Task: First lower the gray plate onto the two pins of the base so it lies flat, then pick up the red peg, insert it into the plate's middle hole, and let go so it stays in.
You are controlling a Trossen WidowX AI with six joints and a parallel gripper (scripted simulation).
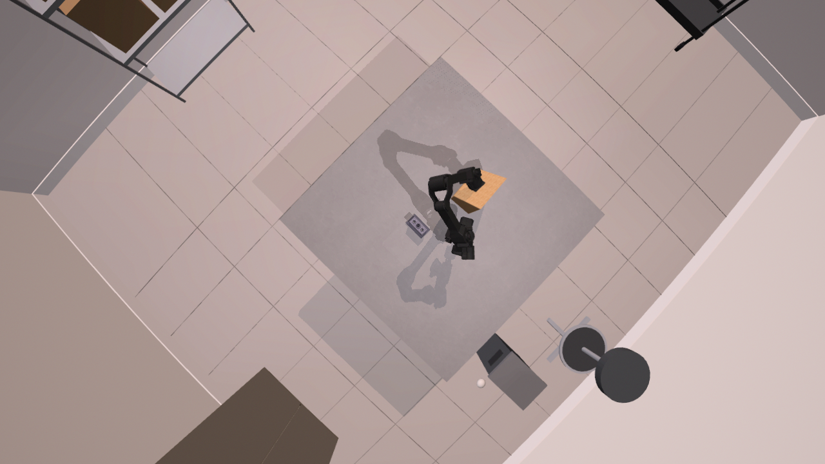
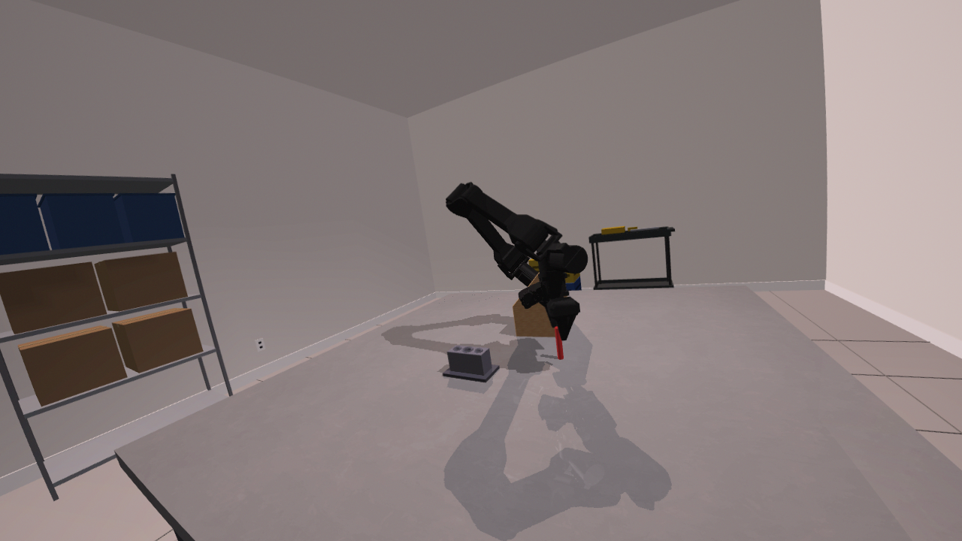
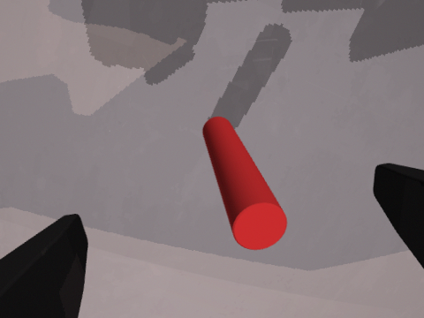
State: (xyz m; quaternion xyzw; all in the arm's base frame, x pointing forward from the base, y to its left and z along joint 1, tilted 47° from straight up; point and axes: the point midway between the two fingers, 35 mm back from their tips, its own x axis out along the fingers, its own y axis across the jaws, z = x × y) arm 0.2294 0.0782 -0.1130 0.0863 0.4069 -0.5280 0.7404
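Right now the red peg is 3 cm below my gripper tip. From my gripper tip the other things lie so: base: 19 cm to the right, 12 cm ahead, 6 cm below; gray plate: 19 cm to the right, 12 cm ahead, 2 cm below.
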